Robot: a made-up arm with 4 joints.
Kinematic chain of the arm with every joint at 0, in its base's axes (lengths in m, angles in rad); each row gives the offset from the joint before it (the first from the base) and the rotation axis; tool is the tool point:
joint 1: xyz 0 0 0.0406 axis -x
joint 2: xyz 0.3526 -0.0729 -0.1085 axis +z
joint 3: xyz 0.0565 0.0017 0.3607 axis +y
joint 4: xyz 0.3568 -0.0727 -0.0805 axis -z
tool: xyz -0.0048 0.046 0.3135
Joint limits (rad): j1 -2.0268..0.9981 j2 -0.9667..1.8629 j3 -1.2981..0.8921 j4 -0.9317..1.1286
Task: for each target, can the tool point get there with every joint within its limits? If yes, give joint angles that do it. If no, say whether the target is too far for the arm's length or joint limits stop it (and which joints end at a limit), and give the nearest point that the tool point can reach.
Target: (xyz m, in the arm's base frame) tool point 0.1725 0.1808 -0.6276
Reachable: no: joint limits stop it (at a limit: joint 1, joint 2, joint 3, joint 4) | nearest point 0.2574 0.2960 -0.2524 | short by 0.402 m
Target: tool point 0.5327 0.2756 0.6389
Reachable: yes | joints 0.4010 0.6016 -0.6577 0.2351
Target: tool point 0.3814 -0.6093 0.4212
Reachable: yes | joints -0.8194 -0.6011 -1.0216 0.8558
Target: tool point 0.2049 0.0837 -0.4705
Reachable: no: joint limits stop it (at a limit: joint 1, joint 2, joint 3, joint 4) | nearest point 0.2574 0.2960 -0.2524 | short by 0.309 m
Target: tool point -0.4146 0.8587 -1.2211
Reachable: no: too far | nearest point 0.2500 0.3974 -0.2166 | short by 1.290 m
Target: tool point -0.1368 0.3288 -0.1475
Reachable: no: joint limits stop it (at a limit: joint 2) | nearest point 0.2392 0.3663 -0.1690 | short by 0.378 m
